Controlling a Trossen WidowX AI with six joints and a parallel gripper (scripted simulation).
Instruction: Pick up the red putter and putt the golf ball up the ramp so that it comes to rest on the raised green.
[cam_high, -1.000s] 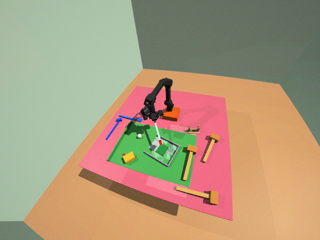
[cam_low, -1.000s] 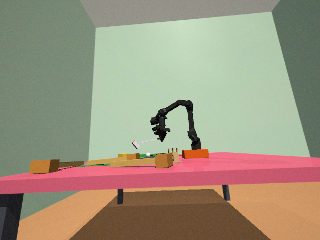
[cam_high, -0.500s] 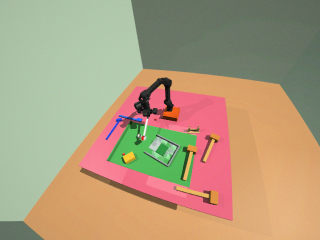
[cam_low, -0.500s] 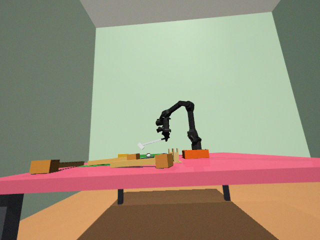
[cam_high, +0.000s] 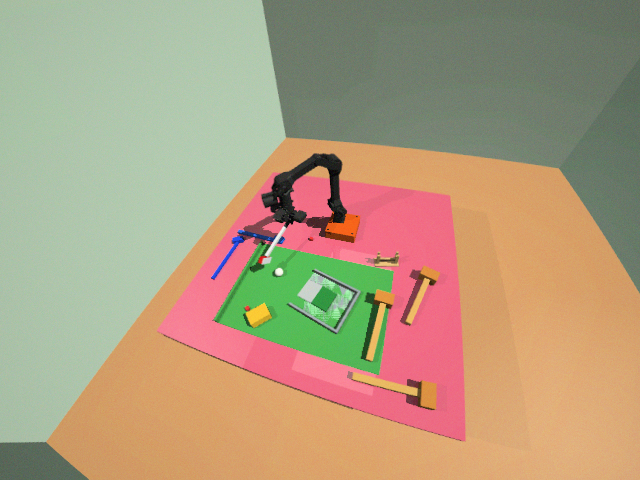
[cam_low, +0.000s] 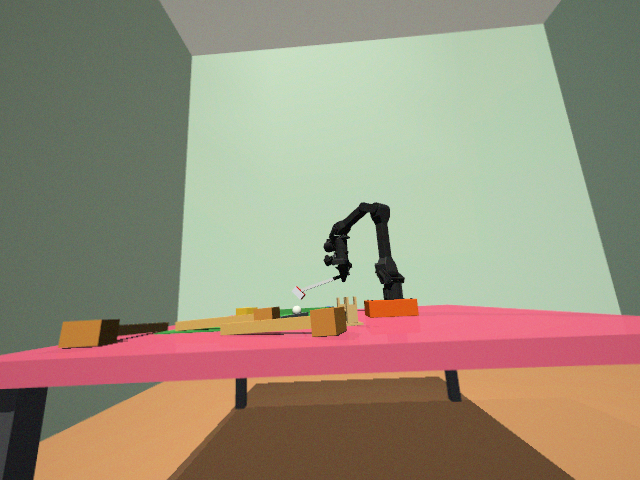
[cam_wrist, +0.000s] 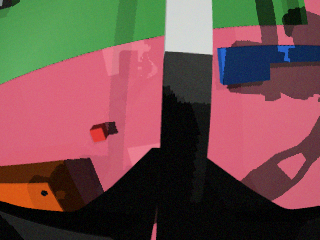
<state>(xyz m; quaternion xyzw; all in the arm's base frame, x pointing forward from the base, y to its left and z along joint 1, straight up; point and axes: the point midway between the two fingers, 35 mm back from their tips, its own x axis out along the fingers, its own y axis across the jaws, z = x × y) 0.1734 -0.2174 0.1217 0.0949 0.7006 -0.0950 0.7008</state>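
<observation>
Right now my gripper tip is 11 cm short of the red putter and 3 cm to the left of it. Round my gripper tip: wooden stand (51 cm to the left, 11 cm below, 3 cm ahead); yellow block (46 cm ahead, 12 cm below, 1 cm to the right); white golf ball (22 cm ahead, 12 cm below).
</observation>
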